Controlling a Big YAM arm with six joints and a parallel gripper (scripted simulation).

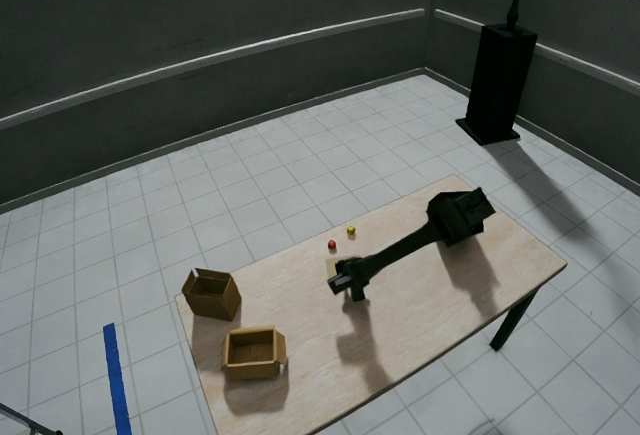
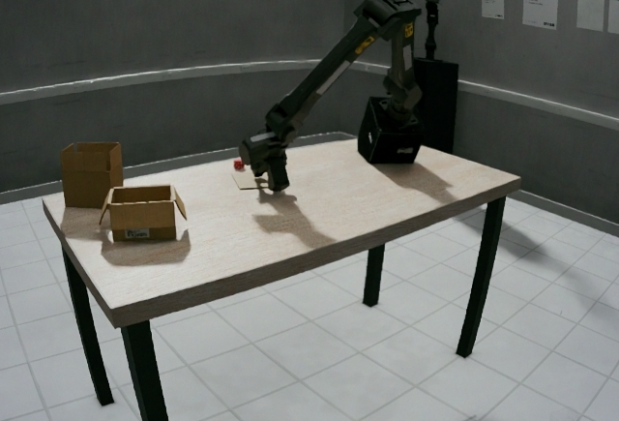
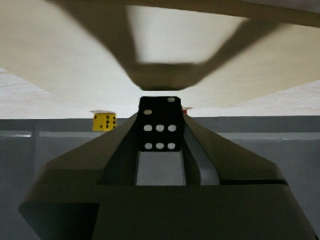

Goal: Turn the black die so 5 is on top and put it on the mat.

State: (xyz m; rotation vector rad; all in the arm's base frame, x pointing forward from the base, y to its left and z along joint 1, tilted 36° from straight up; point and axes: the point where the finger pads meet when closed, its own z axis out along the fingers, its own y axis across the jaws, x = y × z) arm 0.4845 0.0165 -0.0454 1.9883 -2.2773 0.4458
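Now: the black die right at my hand. The rest, counted from my hand: yellow die (8 cm behind, 17 cm to the right, 1 cm below); red die (2 cm ahead, 12 cm to the right, 1 cm below); tan mat (1 cm to the left, 2 cm below).
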